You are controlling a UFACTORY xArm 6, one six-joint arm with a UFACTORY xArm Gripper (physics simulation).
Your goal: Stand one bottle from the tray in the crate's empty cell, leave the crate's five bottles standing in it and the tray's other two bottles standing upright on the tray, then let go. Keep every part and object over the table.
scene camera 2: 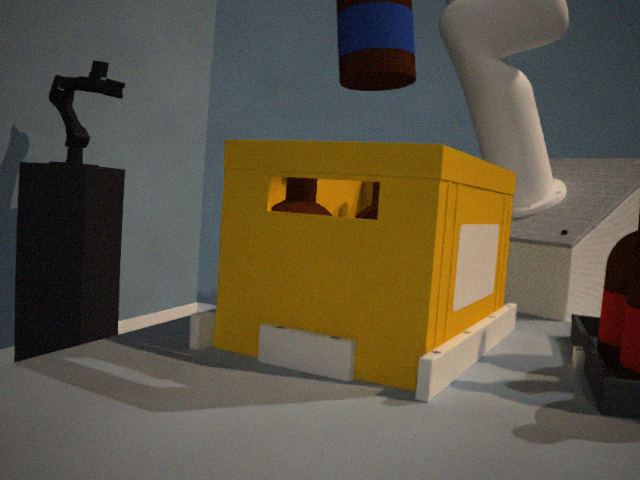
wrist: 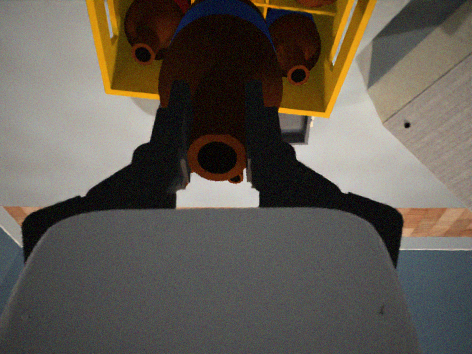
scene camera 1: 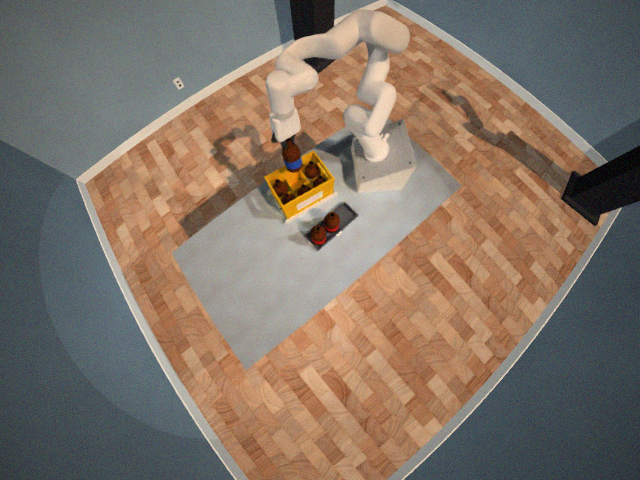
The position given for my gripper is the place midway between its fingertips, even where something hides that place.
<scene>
I see my gripper [wrist: 218,105], a bottle [wrist: 216,54] and a bottle [wrist: 297,43].
</scene>
